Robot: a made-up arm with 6 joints.
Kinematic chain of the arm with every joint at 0, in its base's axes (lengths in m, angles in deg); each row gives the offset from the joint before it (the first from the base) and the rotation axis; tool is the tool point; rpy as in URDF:
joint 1: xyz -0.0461 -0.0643 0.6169 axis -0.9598 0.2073 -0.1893
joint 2: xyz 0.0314 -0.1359 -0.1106 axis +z
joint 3: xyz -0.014 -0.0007 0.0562 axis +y
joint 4: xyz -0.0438 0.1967 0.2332 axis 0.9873 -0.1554 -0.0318
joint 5: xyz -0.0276 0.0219 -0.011 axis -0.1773 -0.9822 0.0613
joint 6: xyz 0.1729 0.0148 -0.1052 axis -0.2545 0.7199 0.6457
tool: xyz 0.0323 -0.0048 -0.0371 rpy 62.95 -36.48 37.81
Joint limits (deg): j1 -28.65..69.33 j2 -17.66..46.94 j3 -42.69..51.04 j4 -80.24..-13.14 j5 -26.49..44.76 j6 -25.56..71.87
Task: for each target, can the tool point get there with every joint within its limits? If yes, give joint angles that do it. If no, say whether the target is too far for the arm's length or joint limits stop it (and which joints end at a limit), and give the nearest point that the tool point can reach.
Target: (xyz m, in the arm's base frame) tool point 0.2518 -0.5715 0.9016
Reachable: no: joint limits stop it (at a limit: joint 1, joint 2, joint 3, joint 4, joint 6) | nearest point 0.1433 -0.2345 0.7046 | short by 0.405 m
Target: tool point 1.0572 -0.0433 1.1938
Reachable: no: too far | nearest point 0.3030 -0.0699 0.7323 | short by 0.885 m
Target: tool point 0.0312 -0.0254 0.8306
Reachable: yes | joints -13.73 -3.55 -28.51 -26.95 38.56 23.06
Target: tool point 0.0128 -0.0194 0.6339
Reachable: yes | joints 7.66 26.48 3.25 -31.60 8.54 55.28
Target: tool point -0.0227 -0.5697 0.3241
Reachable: no: joint limits stop it (at a limit: joint 1, joint 2, joint 3, joint 4, joint 5, joint 6) | nearest point -0.0655 -0.3001 0.5332 | short by 0.344 m
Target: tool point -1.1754 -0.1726 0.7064
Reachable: no: too far | nearest point -0.2449 -0.2122 0.8098 | short by 0.937 m
